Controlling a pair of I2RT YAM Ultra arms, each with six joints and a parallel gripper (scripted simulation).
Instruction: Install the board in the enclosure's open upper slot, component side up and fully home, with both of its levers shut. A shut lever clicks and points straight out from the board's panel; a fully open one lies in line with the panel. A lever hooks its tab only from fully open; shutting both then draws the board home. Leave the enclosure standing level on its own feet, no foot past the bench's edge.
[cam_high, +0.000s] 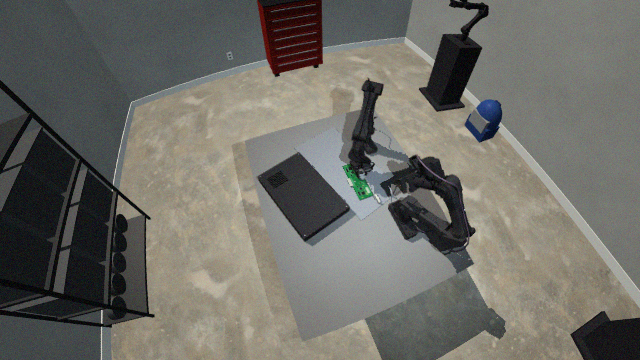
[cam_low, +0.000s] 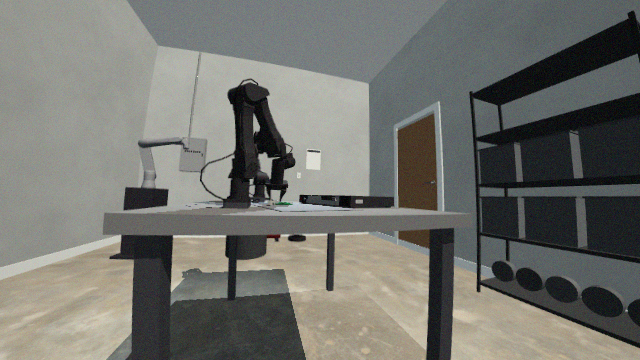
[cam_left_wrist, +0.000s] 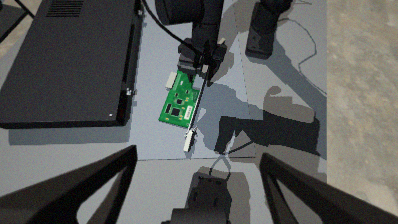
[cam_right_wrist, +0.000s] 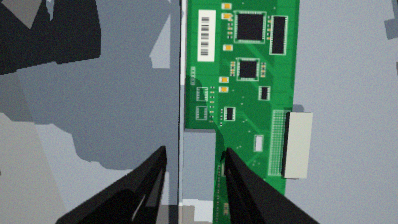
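Right now the pale mat is 90 mm to the right of my right hand, 60 mm ahead of it and 30 mm below it. The rest, counted from my right hand: black enclosure (320 mm ahead, 10 mm to the left, 10 mm above).
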